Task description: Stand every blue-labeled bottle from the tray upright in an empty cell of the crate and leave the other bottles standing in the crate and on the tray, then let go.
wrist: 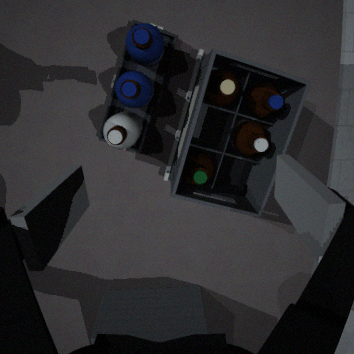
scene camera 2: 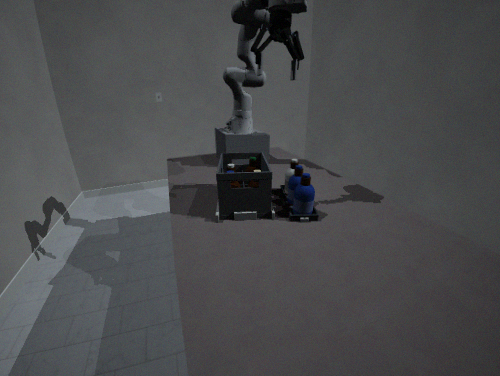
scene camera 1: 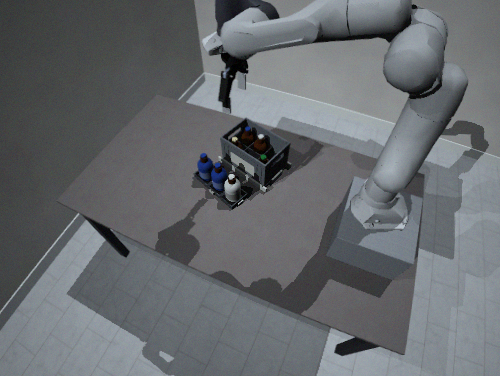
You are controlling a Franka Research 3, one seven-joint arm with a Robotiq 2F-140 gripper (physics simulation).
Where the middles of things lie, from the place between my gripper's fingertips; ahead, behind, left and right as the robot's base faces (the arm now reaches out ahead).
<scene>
I see my gripper 110 mm past the green-capped bottle (wrist: 198,167), 30 mm to the left of it and 390 mm above it. Round my hand: white-capped bottle (wrist: 250,138) 70 mm behind, 160 mm to the right, 390 mm below.
</scene>
